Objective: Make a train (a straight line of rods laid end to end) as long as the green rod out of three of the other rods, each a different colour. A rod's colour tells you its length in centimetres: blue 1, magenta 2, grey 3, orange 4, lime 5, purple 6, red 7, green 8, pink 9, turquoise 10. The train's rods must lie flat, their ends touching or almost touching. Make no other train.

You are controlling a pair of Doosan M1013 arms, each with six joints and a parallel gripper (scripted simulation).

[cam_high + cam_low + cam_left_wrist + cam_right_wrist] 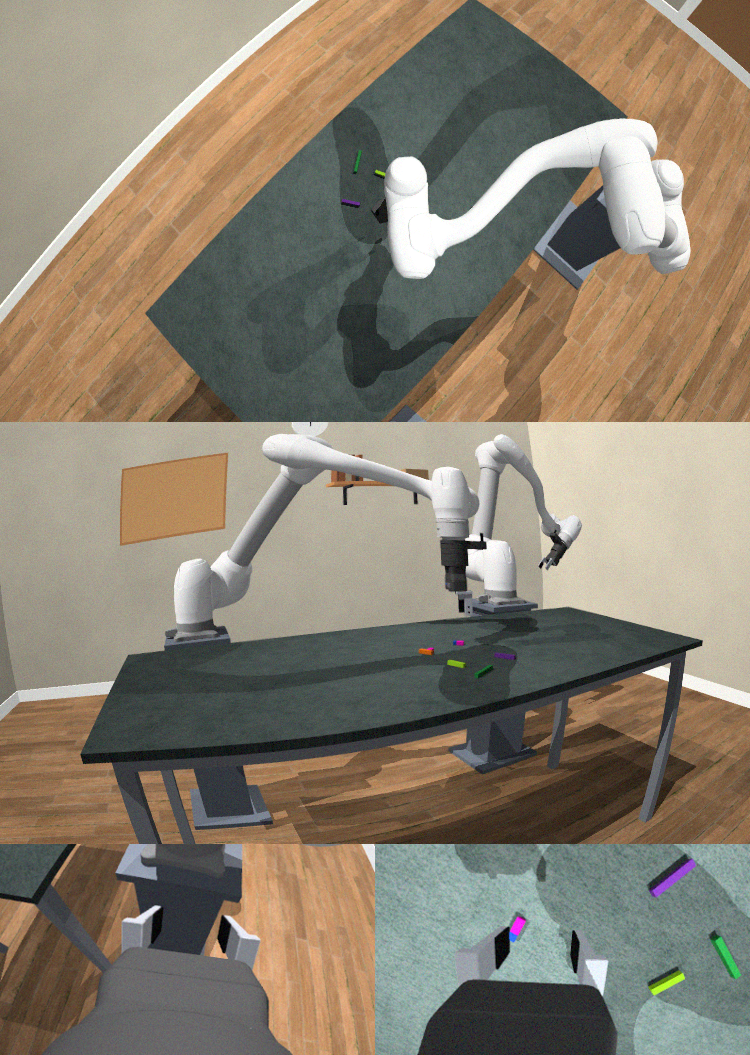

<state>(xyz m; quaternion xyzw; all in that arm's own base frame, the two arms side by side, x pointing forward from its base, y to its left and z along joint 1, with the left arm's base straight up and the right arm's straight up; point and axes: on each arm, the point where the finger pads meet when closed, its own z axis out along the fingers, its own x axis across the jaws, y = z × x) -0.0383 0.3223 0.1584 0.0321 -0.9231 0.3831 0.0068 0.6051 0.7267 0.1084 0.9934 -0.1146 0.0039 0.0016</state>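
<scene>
The lime rod is 150 mm ahead of my right hand, 120 mm to the right of it and 100 mm below it. From my right hand the other things lie so: orange rod (130 mm to the right, 100 mm below); then blue rod (40 mm behind, 10 mm to the right, 100 mm below); then purple rod (160 mm ahead, 20 mm to the left, 100 mm below).
</scene>
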